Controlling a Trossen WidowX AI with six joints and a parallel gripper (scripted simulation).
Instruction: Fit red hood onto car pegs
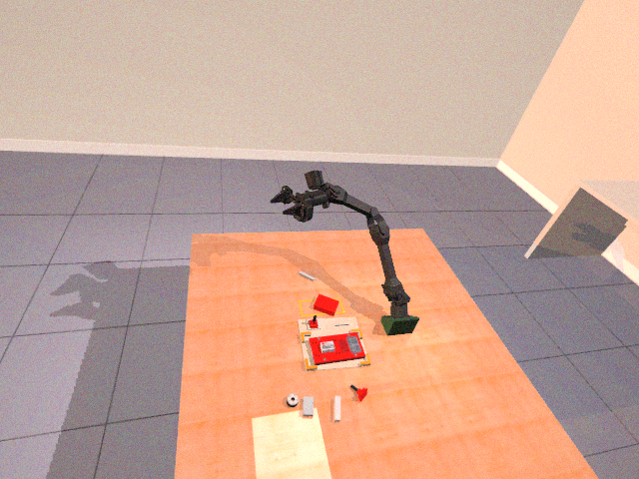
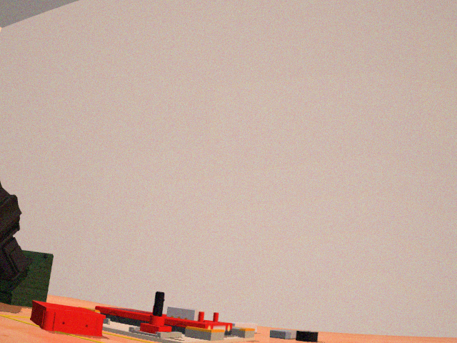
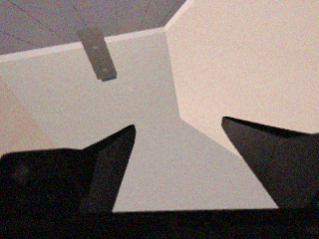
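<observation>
Right now the red hood is 230 mm behind my gripper tip, 130 mm to the left of it and 430 mm below it. Also, from my gripper tip: grey engine block 160 mm behind, 350 mm to the left, 430 mm below; grey pin 190 mm behind, 50 mm to the right, 440 mm below.
</observation>
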